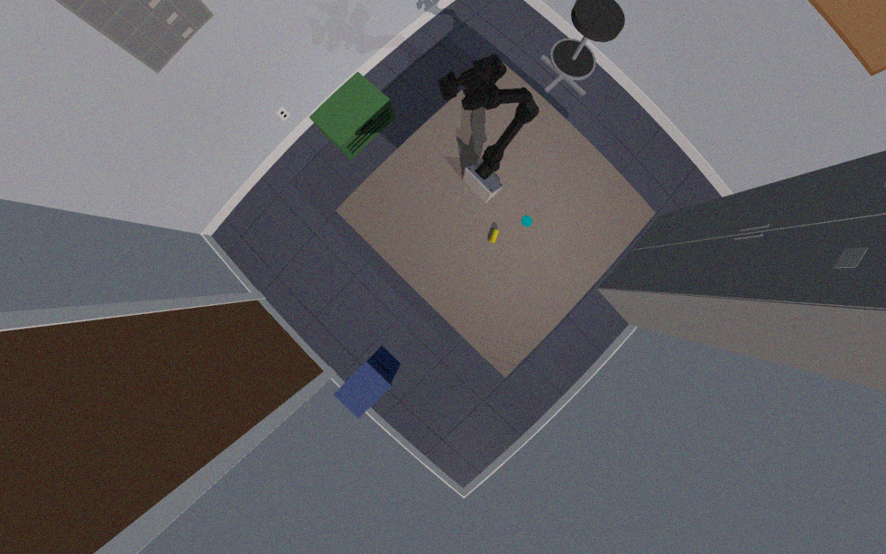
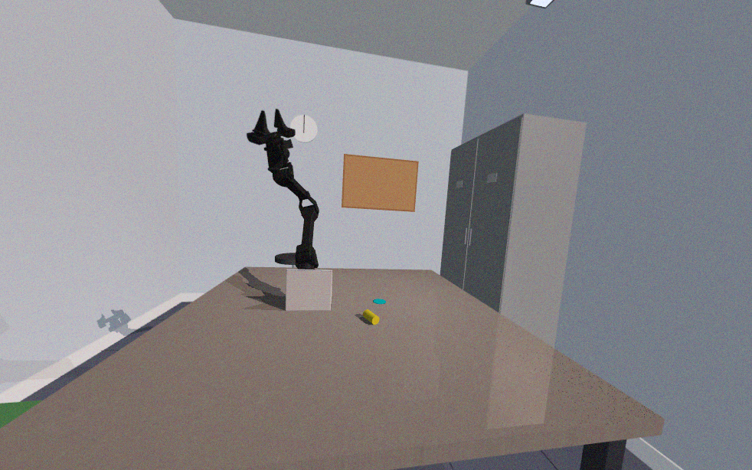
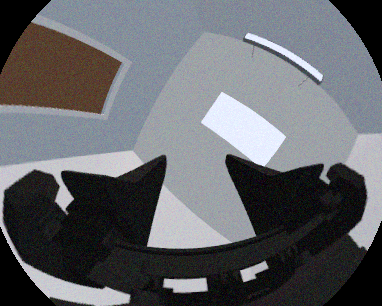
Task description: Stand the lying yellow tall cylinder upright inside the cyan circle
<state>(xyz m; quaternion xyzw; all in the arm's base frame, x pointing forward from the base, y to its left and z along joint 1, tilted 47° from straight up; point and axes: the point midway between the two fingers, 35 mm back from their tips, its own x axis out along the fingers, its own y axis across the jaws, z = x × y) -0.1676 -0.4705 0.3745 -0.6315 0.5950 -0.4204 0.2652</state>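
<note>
My gripper tip is 74 cm above the yellow tall cylinder, 39 cm short of it and 10 cm to the left of it. Also, from my gripper tip: cyan circle (75 cm below, 47 cm ahead, 9 cm to the left).
</note>
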